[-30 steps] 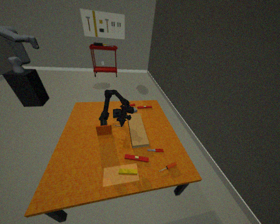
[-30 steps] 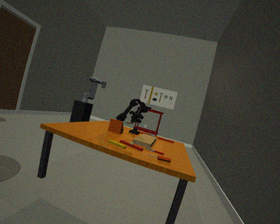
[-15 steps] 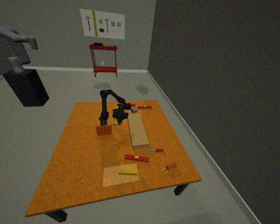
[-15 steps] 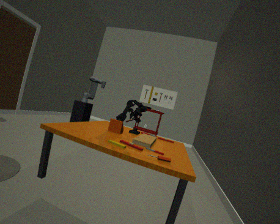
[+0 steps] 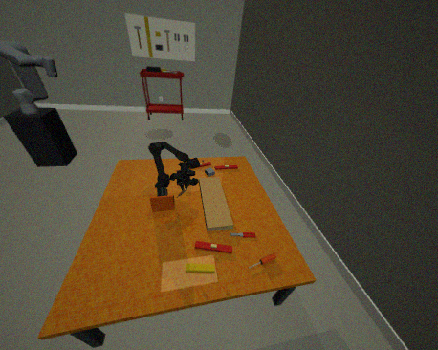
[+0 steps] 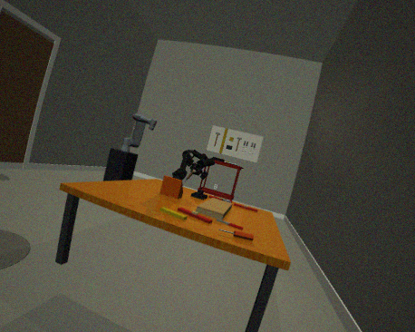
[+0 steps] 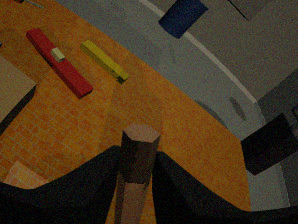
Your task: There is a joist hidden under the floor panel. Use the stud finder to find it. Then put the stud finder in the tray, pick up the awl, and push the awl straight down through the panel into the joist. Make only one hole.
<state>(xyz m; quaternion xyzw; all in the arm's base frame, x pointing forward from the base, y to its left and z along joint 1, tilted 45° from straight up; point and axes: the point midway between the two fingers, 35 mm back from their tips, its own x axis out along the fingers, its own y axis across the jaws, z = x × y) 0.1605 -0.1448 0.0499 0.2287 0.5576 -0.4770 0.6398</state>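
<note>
My gripper tip is now 5 cm above the awl, 3 cm past it and 2 cm to the right of it. The rest, counted from my gripper tip: small grey block 47 cm to the left, 25 cm ahead, 21 cm below; then yellow bar 39 cm to the right, 22 cm below, 7 cm ahead; then stud finder 43 cm to the left, 18 cm below.
</note>
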